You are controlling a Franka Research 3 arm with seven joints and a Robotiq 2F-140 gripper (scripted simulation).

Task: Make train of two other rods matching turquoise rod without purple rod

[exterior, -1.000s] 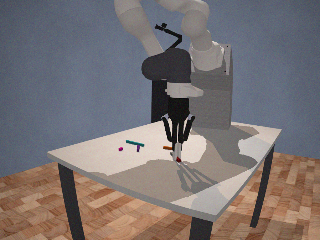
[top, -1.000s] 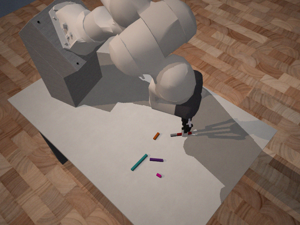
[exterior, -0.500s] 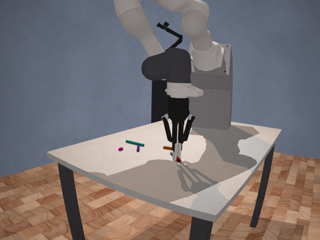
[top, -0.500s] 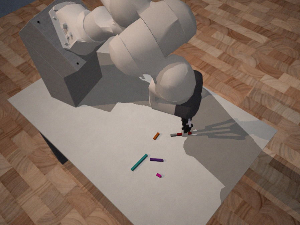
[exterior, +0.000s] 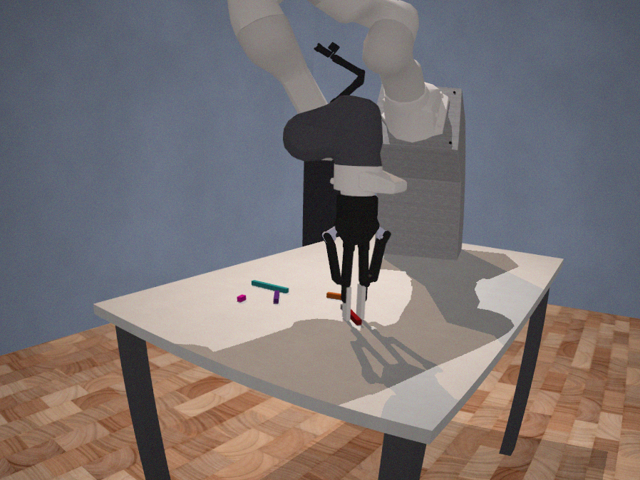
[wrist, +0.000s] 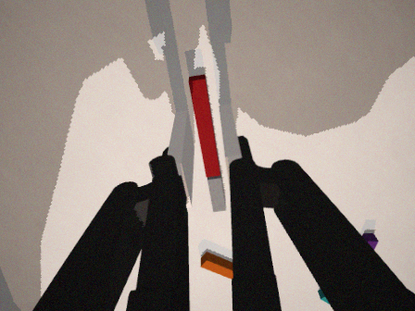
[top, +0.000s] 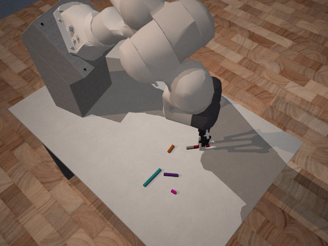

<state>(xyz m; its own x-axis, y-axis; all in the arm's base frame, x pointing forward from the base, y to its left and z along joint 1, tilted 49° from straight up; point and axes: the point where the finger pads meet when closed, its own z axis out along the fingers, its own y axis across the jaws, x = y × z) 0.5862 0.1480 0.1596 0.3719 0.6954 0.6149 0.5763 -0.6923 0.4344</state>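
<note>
Now: hand 3 cm above the red rod. Round my hand: purple rod (19 cm to the right, 3 cm below, 2 cm ahead); then grey rod (4 cm to the right, 3 cm below, 3 cm behind); then orange rod (11 cm to the right, 8 cm behind, 3 cm below).
</note>
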